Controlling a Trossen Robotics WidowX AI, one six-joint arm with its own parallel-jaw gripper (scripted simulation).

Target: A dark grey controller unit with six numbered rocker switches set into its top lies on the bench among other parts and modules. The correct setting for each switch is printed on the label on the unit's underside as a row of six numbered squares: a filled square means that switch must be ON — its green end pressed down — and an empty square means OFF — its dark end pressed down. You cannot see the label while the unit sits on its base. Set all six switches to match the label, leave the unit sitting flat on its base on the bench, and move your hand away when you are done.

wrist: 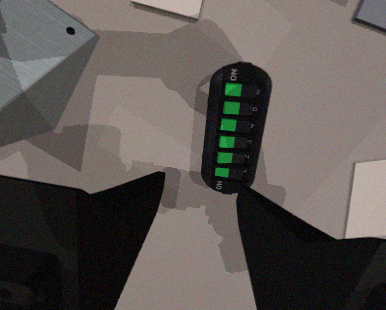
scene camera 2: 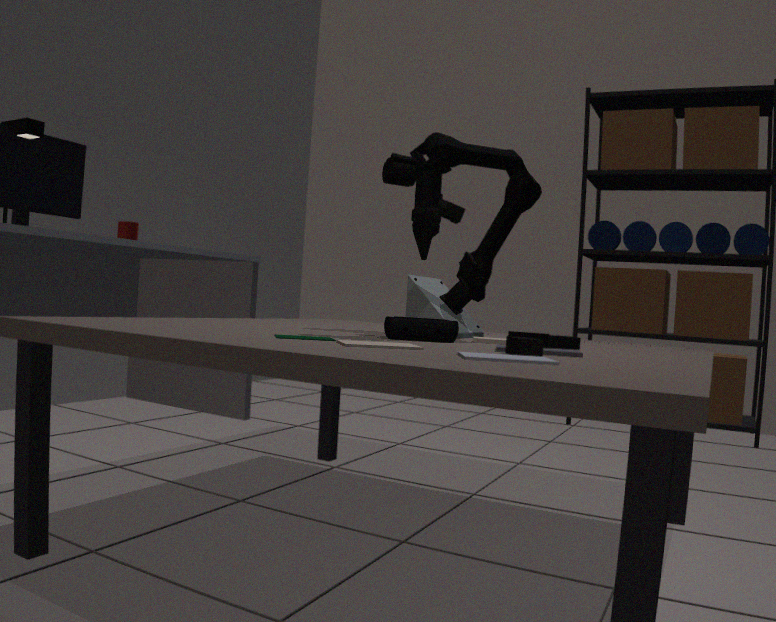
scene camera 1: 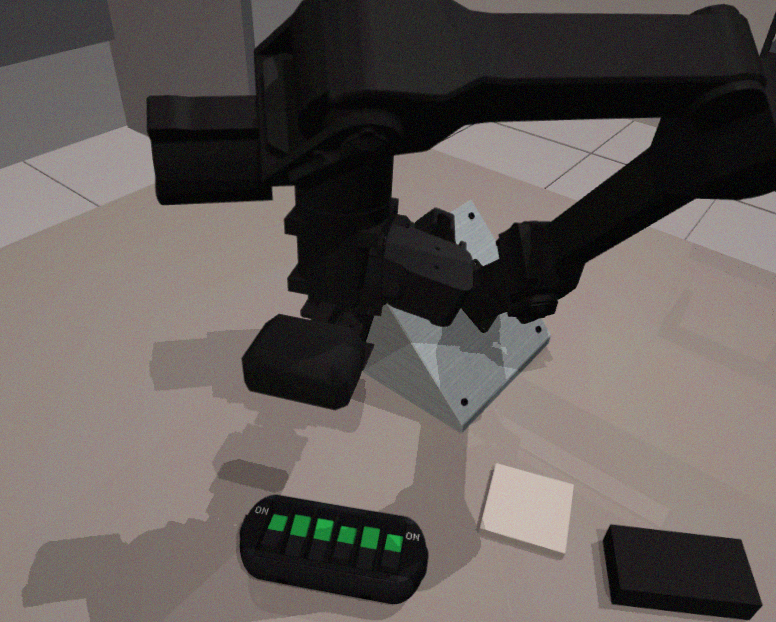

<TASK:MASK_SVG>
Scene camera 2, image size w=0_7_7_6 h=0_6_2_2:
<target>my gripper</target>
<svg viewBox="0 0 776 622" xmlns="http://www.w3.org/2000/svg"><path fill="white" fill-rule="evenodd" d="M420 187L416 188L412 227L421 259L426 260L431 240L439 233L441 216L451 220L451 222L458 223L461 222L466 210L443 200L443 194L441 194L440 189Z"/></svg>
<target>pale sheet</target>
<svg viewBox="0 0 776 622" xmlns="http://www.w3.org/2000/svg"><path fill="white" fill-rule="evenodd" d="M458 352L458 355L465 360L523 364L560 364L559 361L545 357Z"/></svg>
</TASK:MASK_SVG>
